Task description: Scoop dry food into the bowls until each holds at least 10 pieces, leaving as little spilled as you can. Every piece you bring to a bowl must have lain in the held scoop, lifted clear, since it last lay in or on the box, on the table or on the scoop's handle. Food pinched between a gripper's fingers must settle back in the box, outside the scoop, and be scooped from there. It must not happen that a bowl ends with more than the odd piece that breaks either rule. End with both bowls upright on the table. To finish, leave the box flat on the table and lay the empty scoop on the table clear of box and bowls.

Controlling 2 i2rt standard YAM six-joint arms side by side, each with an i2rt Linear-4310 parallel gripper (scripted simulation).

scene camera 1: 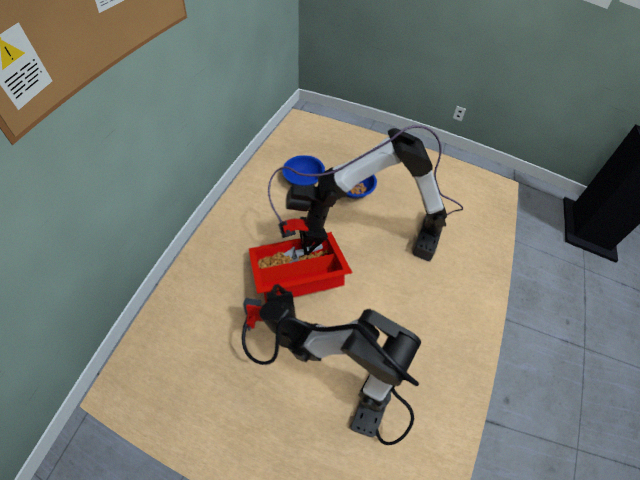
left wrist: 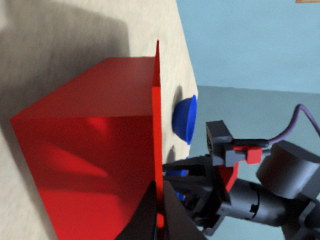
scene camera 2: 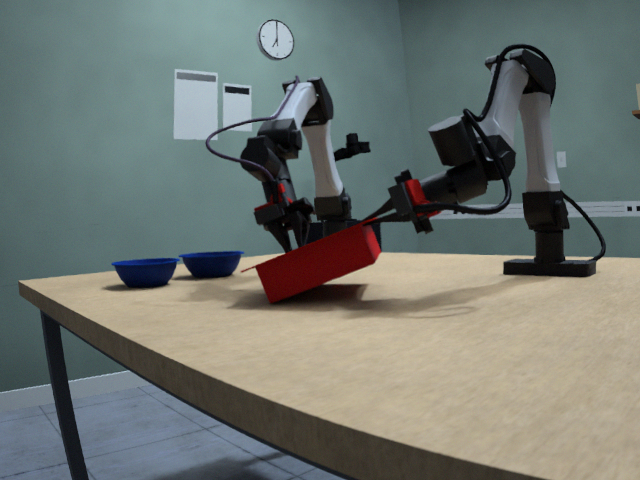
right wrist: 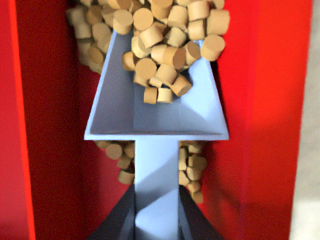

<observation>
The pictures show: the left gripper, the right gripper and a red box.
The right gripper is seen too in scene camera 1, in the left wrist view and in the right wrist view.
</observation>
